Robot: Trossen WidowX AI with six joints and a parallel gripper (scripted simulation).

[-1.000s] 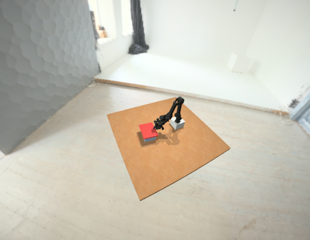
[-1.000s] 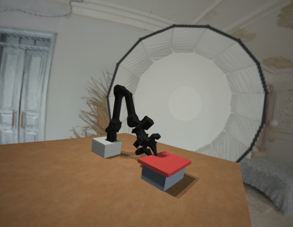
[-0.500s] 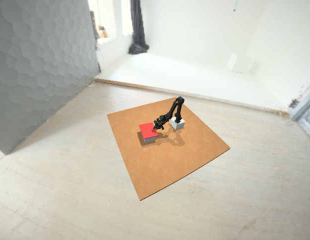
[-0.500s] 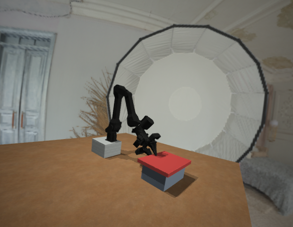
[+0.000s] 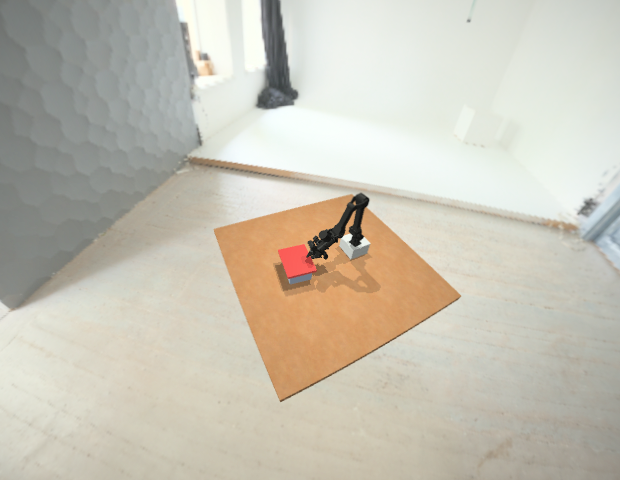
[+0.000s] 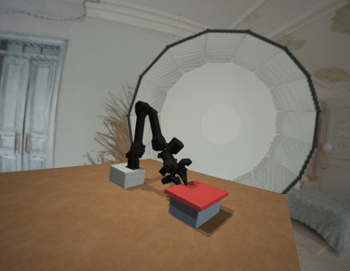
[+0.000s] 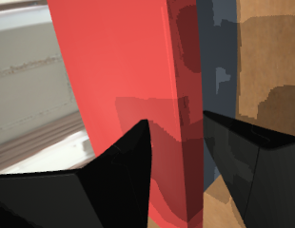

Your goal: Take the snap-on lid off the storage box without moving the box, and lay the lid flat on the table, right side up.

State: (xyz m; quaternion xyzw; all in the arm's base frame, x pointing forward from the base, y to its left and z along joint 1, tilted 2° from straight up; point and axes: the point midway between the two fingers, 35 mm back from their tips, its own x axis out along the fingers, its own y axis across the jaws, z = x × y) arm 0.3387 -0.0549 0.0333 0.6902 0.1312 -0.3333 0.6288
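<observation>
The red lid is 7 cm ahead of my gripper tip and 2 cm to the right of it. Also, from my gripper tip: grey-blue storage box 7 cm ahead, 2 cm to the right, 5 cm below.
</observation>
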